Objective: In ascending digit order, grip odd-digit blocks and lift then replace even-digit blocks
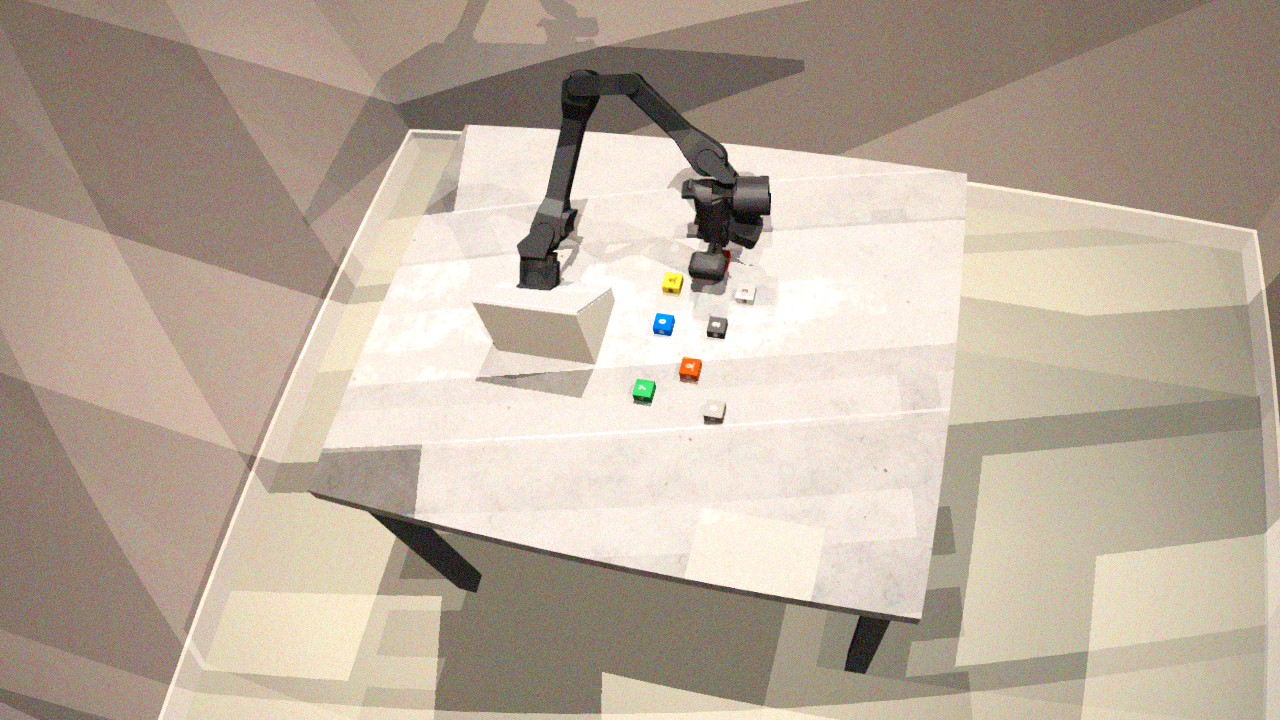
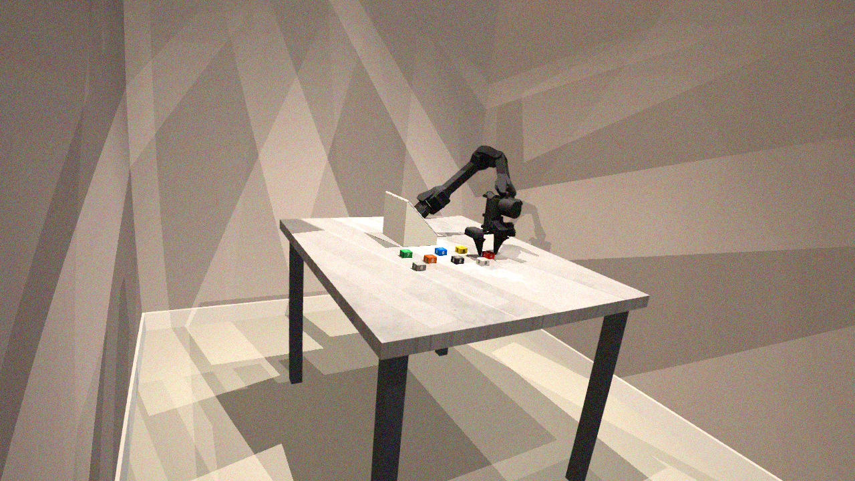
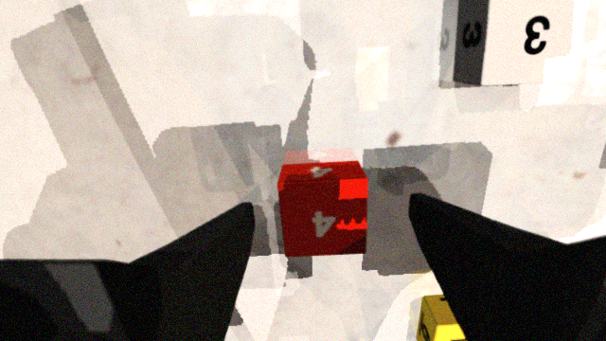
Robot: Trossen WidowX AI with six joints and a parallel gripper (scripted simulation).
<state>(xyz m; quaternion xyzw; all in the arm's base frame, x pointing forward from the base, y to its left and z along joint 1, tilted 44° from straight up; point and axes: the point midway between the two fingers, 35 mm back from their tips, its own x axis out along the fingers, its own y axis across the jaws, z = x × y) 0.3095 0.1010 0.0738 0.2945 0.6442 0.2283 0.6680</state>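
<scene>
The red 4 block is right at my gripper tip. The rest, counted from my gripper tip: white 3 block 7 cm to the right, 6 cm ahead; yellow block 8 cm behind, 6 cm to the right; dark grey 2 block 14 cm to the right, 1 cm ahead.
</scene>
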